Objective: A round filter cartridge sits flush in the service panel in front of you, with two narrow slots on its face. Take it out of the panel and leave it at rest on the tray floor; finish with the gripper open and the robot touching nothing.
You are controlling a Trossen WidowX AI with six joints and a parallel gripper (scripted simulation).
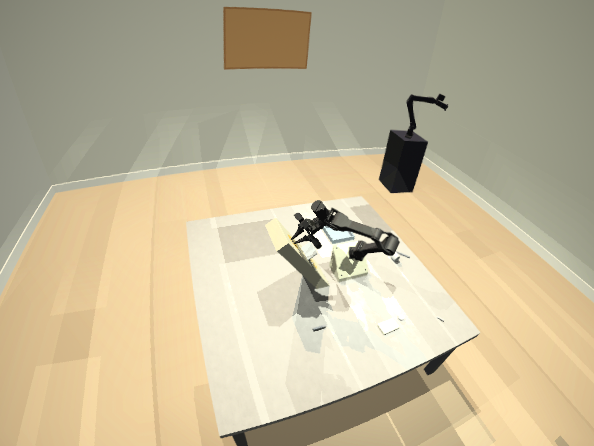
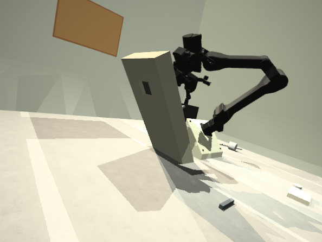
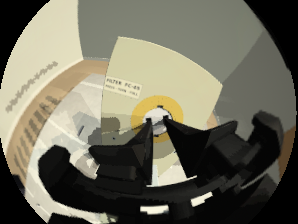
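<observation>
The round filter cartridge lies 1 cm ahead of my gripper tip and 1 cm below it. From my gripper tip the other things lie so: dark block 7 cm behind, 31 cm to the left, 27 cm below; then flat cream pad 40 cm behind, 38 cm to the left, 27 cm below; then square grey-rimmed tray 38 cm behind, 33 cm to the right, 26 cm below.
</observation>
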